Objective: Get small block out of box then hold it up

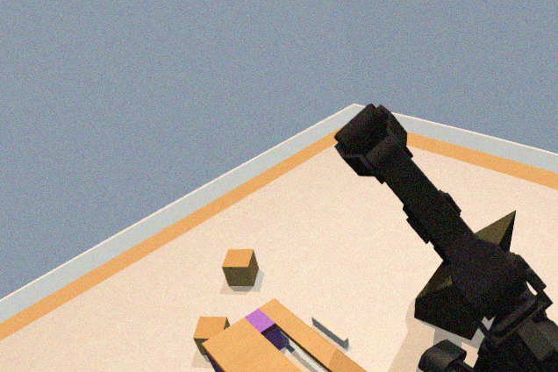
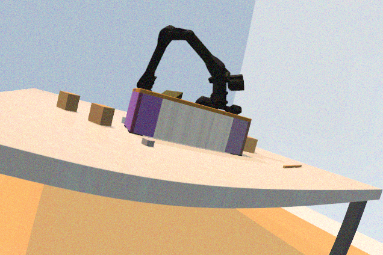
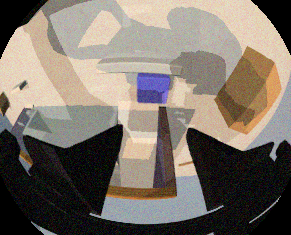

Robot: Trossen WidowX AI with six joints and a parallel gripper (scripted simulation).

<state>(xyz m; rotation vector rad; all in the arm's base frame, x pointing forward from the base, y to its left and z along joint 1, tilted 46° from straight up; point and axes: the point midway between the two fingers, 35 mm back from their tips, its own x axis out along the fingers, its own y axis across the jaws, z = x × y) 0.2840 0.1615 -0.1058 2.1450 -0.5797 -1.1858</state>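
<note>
Now: gripper tip 60 mm above the blue block and 10 mm past it. The rest, counted from my gripper tip: grey piece: 360 mm to the right, 290 mm ahead, 70 mm below; then box: 170 mm to the right, 60 mm ahead, 10 mm below; then brown strip: 270 mm ahead, 190 mm to the left, 70 mm below.
</note>
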